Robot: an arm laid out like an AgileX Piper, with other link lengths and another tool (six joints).
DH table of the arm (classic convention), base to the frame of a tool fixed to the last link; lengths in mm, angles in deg. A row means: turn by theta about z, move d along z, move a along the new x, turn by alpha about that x. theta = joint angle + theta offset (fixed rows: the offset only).
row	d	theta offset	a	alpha
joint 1	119.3	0	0	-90
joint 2	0	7.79	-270.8	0
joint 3	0	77.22	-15.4	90
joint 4	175.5	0	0	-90
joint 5	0	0	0	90
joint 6	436.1	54.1	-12.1	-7.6
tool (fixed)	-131.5	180	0	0
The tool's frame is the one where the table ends.
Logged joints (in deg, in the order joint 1, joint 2, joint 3, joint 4, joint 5, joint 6), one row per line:
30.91 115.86 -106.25 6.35 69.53 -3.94
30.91 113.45 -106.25 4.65 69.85 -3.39
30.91 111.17 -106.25 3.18 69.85 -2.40
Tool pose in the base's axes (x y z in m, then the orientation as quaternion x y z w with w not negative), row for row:
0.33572 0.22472 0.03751 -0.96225 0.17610 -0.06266 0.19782
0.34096 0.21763 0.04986 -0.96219 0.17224 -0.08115 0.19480
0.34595 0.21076 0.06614 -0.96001 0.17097 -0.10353 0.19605
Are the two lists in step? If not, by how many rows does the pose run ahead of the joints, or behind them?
The pose runs 1 row behind the joints: the pose in row i belongs to the joints in row i - 1.
